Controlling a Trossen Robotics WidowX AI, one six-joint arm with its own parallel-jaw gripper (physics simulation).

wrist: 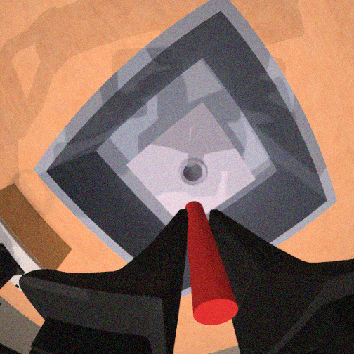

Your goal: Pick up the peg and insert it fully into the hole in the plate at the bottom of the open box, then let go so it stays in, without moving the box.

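The red peg (210, 270) is held lengthwise between the two black fingers of my gripper (197, 215), which is shut on it. Its far tip points toward the box interior and its near end faces the camera. The grey open box (280, 125) lies below and ahead, turned like a diamond, with dark inner walls. A pale plate (155, 162) lies at its bottom. The round hole (192, 171) in the plate shows just above the peg's tip in the view, uncovered. The peg is outside the hole. The fingers and peg hide the box's near corner.
A brown block (37, 230) with a white side stands at the left edge, beside a dark part. The box's raised rim (90, 112) surrounds the plate on all sides. Orange table surface (325, 75) shows around the box, with shadows at the upper left.
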